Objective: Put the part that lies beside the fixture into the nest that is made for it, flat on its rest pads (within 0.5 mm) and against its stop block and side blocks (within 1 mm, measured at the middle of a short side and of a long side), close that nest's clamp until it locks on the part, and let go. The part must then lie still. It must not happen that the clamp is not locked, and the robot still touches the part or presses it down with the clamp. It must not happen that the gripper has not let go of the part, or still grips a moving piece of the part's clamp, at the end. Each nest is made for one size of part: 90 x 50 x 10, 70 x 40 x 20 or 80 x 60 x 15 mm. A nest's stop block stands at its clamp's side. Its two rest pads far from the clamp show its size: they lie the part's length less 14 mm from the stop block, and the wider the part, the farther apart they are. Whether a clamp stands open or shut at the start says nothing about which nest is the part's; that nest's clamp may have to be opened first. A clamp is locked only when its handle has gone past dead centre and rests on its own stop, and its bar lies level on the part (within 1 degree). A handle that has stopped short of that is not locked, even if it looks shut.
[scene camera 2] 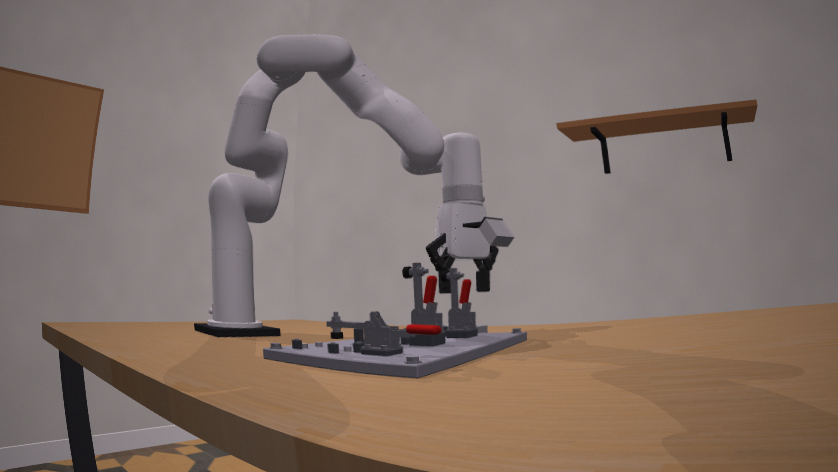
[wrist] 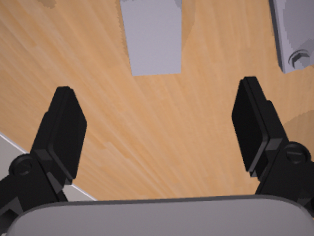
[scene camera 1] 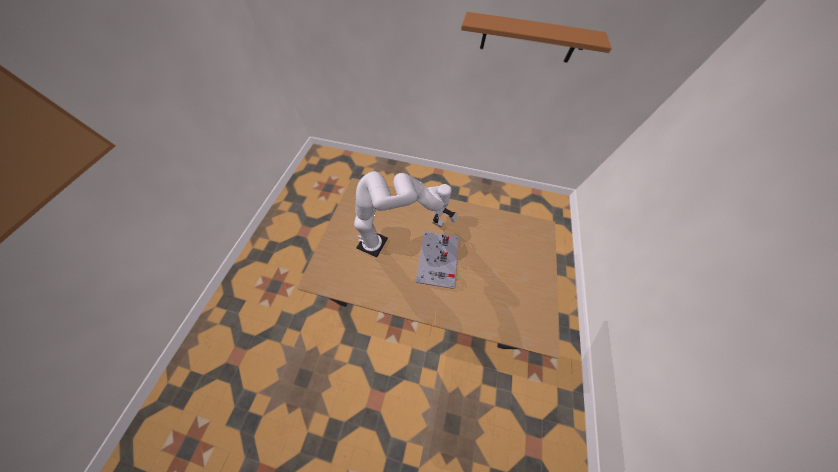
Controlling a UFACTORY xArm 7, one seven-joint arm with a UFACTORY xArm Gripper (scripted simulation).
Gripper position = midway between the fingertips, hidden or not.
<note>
I see my gripper [scene camera 2: 465, 292] and a plate [scene camera 2: 456, 351].
My gripper also shows in the wrist view [wrist: 157, 100]. The plate shows as well in scene camera 1 [scene camera 1: 449, 267].
</note>
